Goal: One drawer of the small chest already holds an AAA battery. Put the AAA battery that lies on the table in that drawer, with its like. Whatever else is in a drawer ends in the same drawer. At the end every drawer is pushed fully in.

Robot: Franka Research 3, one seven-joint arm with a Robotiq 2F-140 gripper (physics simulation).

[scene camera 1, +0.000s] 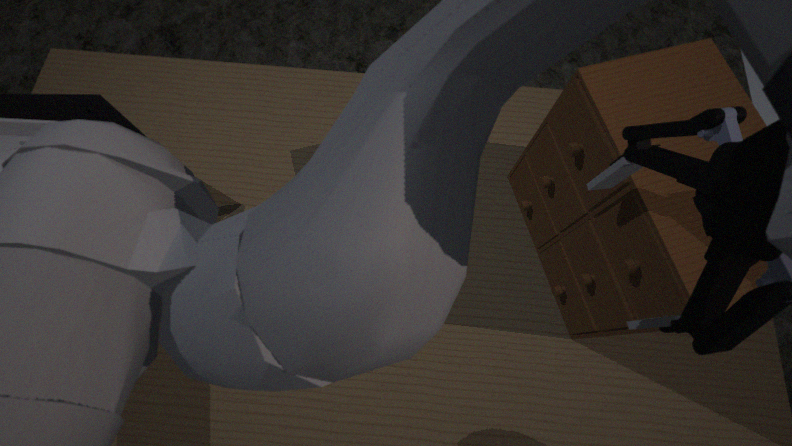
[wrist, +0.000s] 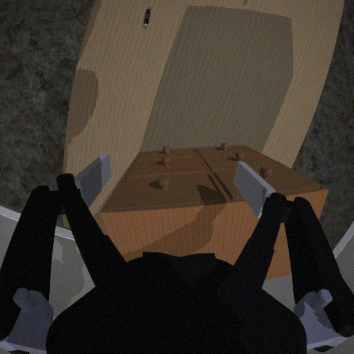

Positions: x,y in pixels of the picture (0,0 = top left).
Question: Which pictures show the wooden chest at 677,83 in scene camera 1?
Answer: Scene camera 1 and the wrist view: all of them.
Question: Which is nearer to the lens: the wooden chest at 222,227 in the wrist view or the drawer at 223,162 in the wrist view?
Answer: The wooden chest.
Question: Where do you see a drawer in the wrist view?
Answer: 283,179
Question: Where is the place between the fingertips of my gripper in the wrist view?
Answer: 173,168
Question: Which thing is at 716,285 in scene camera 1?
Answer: My gripper.
